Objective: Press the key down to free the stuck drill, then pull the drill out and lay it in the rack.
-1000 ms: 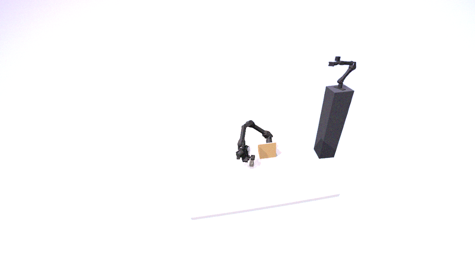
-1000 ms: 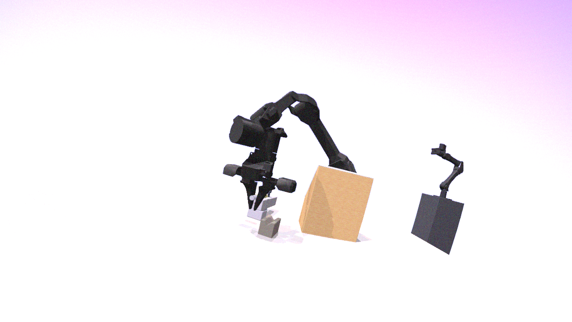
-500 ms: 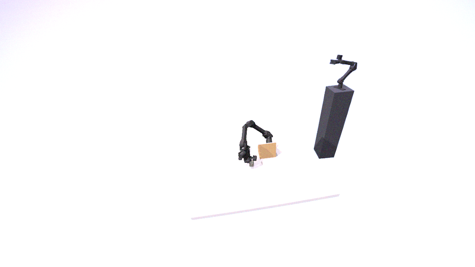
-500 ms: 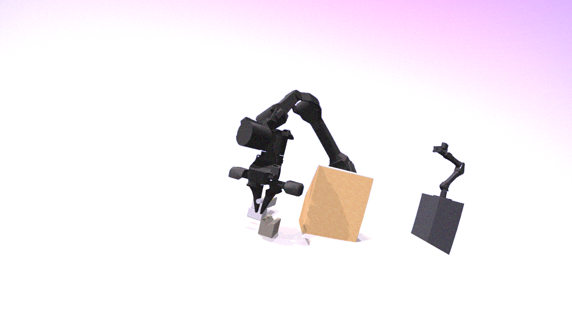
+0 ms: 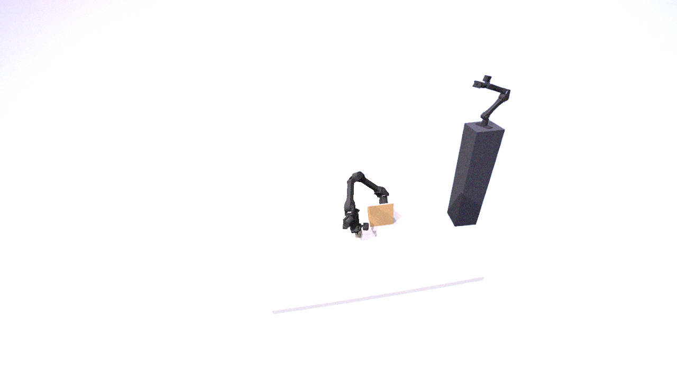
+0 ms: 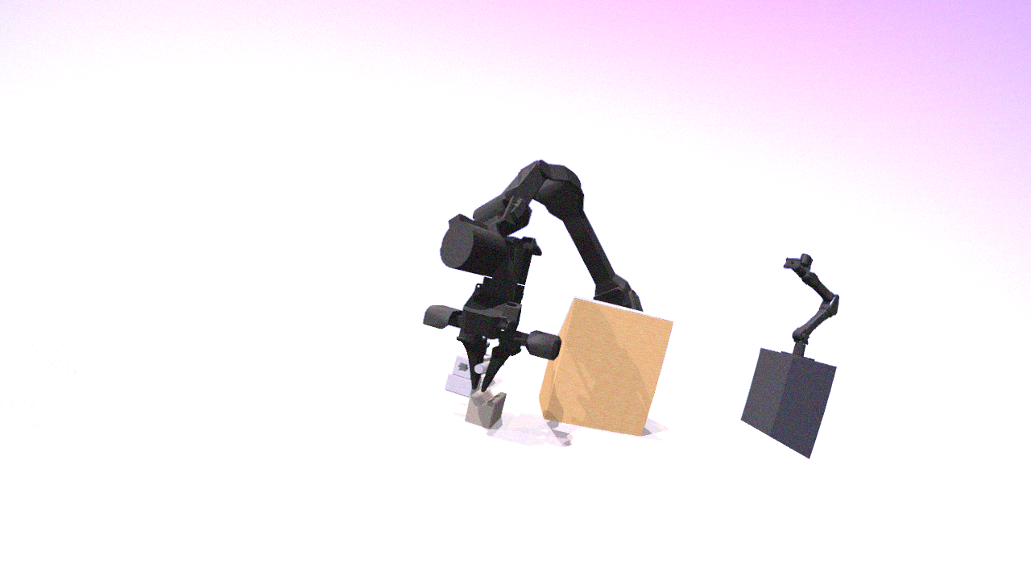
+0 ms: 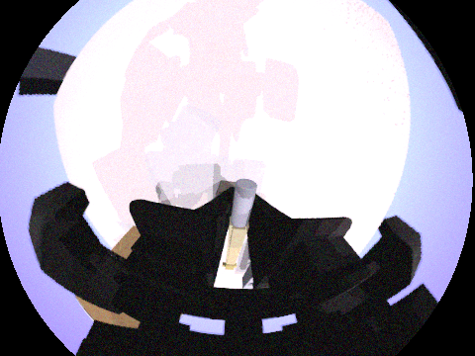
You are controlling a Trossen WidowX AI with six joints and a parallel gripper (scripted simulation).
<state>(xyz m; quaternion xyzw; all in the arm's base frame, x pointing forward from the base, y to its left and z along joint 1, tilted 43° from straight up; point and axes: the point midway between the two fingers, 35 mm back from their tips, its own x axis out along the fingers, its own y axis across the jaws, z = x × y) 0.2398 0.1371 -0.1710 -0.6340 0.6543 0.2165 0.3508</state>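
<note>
Right now my gripper tip is 5 cm to the left of the v-notched rack, 4 cm above it and 1 cm past it. From my gripper tip the other things lie so: yellowish key: 4 cm to the right, 3 cm above, 1 cm behind; pale grey block: 22 cm to the right, 3 cm ahead, 2 cm below; thin dark pin: 25 cm to the right, 2 cm ahead.
</note>
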